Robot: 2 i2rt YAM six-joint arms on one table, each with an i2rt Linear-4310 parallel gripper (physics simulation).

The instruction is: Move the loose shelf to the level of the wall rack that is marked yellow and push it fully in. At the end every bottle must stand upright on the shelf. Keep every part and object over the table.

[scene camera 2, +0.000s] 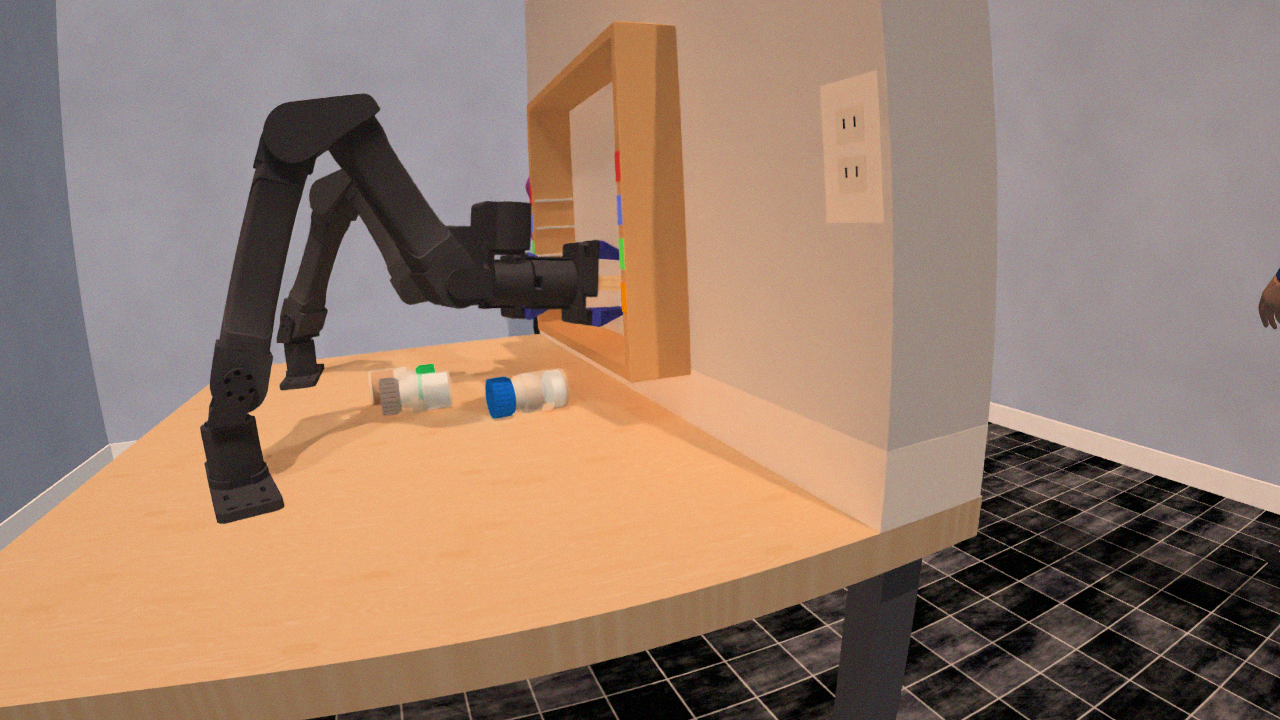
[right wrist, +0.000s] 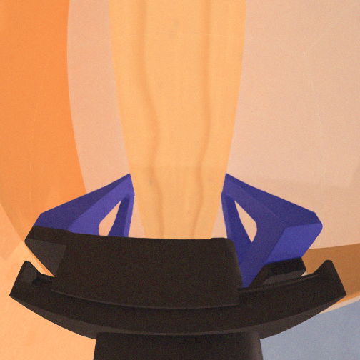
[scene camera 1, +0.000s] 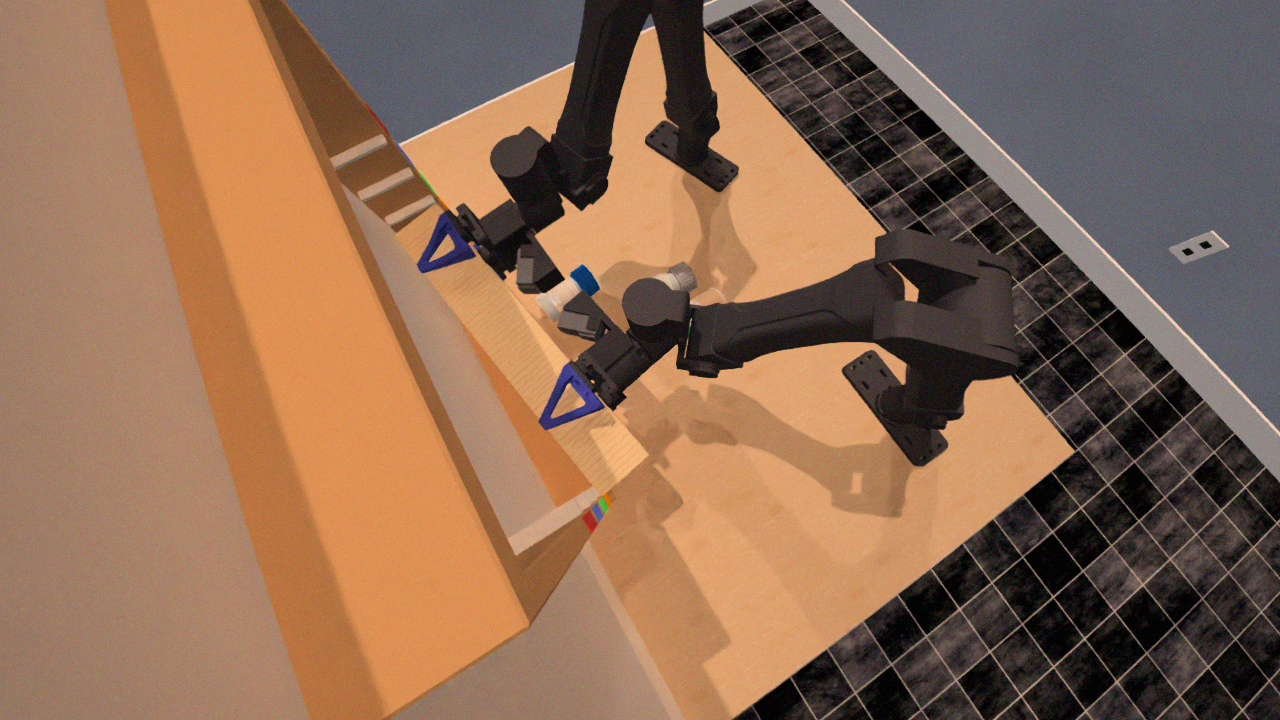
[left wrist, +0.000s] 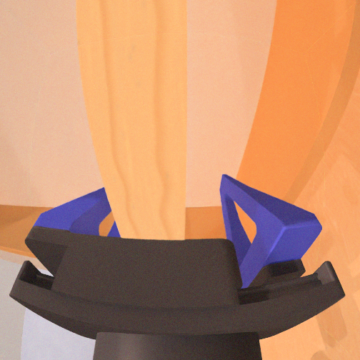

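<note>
The loose wooden shelf [scene camera 1: 523,336] sits partly inside the wall rack [scene camera 2: 623,207] and sticks out over the table. It lies near the orange-yellow mark [scene camera 2: 623,296], below the green mark [scene camera 2: 622,252]. My left gripper [scene camera 1: 569,402] is open and straddles the shelf's front edge [left wrist: 143,143] without gripping it. My right gripper [scene camera 1: 446,246] is open and straddles the same edge [right wrist: 176,143] farther along. A blue-capped bottle [scene camera 2: 526,393] and a grey-capped bottle [scene camera 2: 412,392] lie on their sides on the table, off the shelf. A green cap [scene camera 2: 425,369] shows behind the grey-capped one.
The rack stands against a beige wall [scene camera 2: 780,250] along the table's side. The blue-capped bottle [scene camera 1: 569,289] lies just under my arms, close to the shelf's front edge. Both arm bases [scene camera 1: 690,153] [scene camera 1: 895,415] stand on the table top.
</note>
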